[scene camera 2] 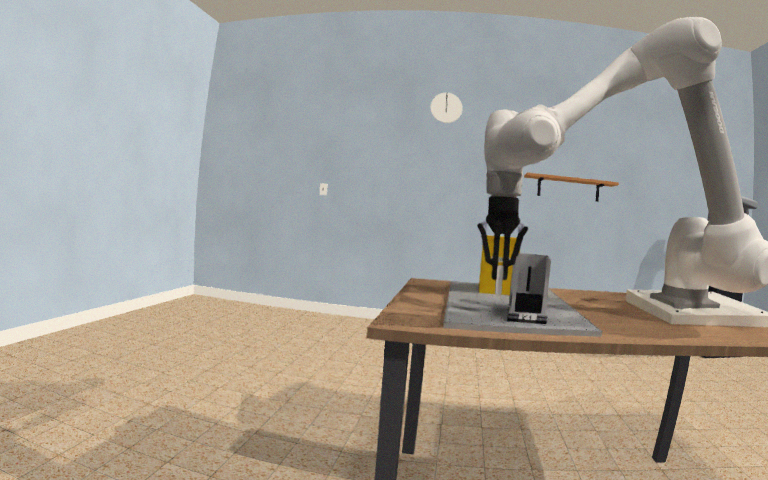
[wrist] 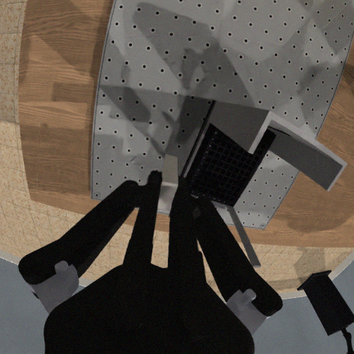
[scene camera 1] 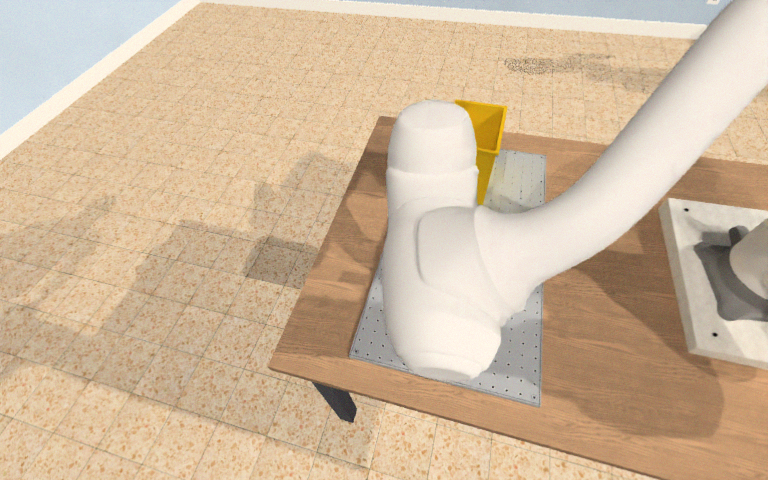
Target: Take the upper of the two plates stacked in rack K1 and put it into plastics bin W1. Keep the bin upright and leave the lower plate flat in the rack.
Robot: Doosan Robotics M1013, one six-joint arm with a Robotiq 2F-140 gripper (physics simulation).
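Where they show: gripper, fingertip midpoint: (scene camera 2: 497, 293); arm's base at its link origin: (scene camera 2: 683, 302) (scene camera 1: 753, 284).
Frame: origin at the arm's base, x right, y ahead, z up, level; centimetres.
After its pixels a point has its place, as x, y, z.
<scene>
Rack K1 (scene camera 2: 539, 277) @[-8.1, 55.8, 6.8] (wrist: 237, 120) is a grey upright rack near the table's front edge; the arm hides it in scene camera 1. A black gridded plate (scene camera 2: 528, 302) @[-19.7, 61.6, 2.0] (wrist: 225, 172) shows low inside it; I cannot tell whether one plate or two lie there. Yellow plastics bin W1 (scene camera 1: 488, 127) @[35.3, 55.6, 9.2] (scene camera 2: 486, 271) @[19.8, 65.4, 4.6] stands upright behind the rack, partly hidden by the arm and gripper. My gripper (scene camera 2: 498, 281) @[-14.7, 68.4, 2.9] (wrist: 168, 165) is shut and empty, its pale finger pads together. It points down beside the rack, left of it in scene camera 2.
The rack and bin stand on a grey perforated board (scene camera 1: 523, 362) @[-22.2, 47.7, -2.5] (scene camera 2: 464, 316) @[-17.9, 76.7, -2.5] (wrist: 150, 55) on the wooden table (scene camera 1: 611, 367) @[-20.4, 30.4, -3.8] (scene camera 2: 396, 322) @[-22.9, 92.7, -3.8] (wrist: 55, 135). The arm's base stands on a pale plate (scene camera 1: 702, 339) @[-13.6, 13.6, -0.9] (scene camera 2: 690, 318) @[-16.1, 8.7, -1.9] at the right.
</scene>
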